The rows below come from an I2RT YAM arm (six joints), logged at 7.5 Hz.
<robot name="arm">
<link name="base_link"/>
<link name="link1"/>
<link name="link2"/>
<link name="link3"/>
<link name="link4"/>
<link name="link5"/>
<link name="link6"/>
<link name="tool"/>
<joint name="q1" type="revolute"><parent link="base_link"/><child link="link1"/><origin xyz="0 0 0.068" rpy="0 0 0"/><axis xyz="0 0 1"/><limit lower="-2.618" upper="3.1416"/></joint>
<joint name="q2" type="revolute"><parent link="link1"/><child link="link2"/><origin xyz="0.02 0.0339 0.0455" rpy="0 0 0"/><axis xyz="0 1 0"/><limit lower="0" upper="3.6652"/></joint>
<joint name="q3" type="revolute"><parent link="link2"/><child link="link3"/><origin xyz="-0.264 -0.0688 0" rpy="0 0 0"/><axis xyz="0 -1 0"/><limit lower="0" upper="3.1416"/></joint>
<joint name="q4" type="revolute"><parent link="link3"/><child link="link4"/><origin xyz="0.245 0.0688 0.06" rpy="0 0 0"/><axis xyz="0 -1 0"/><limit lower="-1.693" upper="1.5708"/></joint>
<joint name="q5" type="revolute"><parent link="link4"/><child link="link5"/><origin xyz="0.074 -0.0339 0.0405" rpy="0 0 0"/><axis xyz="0 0 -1"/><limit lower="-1.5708" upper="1.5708"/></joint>
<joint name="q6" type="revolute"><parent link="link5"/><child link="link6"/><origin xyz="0.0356 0 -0.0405" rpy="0 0 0"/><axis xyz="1 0 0"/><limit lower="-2.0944" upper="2.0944"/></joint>
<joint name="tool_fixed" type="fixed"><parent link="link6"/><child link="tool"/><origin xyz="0 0 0" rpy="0 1.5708 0"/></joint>
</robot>
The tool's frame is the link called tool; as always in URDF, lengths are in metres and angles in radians.
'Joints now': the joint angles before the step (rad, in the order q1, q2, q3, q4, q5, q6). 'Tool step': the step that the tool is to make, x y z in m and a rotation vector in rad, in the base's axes. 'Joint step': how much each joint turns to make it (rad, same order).
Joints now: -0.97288, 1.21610, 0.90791, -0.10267, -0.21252, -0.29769
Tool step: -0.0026, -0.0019, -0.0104, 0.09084, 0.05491, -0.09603
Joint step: -0.00117, 0.01833, 0.00937, -0.08895, 0.08246, 0.04786
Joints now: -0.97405, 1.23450, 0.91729, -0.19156, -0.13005, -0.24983
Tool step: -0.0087, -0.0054, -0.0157, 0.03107, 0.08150, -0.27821
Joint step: -0.00344, 0.01885, -0.02329, -0.02978, 0.26111, 0.09925
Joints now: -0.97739, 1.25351, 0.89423, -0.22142, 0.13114, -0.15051
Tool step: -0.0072, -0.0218, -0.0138, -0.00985, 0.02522, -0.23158
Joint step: -0.04139, 0.07934, 0.00665, 0.04861, 0.17267, 0.08618
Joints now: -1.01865, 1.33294, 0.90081, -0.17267, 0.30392, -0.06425
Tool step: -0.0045, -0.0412, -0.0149, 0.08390, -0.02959, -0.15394
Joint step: -0.07529, 0.16810, 0.11123, -0.03454, 0.02207, 0.10619
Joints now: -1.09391, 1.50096, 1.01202, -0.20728, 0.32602, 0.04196
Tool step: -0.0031, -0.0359, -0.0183, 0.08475, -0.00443, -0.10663
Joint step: -0.05231, 0.15793, 0.11552, -0.05504, 0.01224, 0.07076
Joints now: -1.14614, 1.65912, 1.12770, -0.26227, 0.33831, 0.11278
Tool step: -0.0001, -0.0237, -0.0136, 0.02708, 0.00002, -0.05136
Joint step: -0.02488, 0.10355, 0.07307, -0.00387, 0.01039, 0.02831
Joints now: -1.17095, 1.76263, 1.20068, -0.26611, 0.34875, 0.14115
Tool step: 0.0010, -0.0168, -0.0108, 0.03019, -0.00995, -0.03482
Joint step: -0.01427, 0.07814, 0.06309, -0.01960, -0.00189, 0.03100
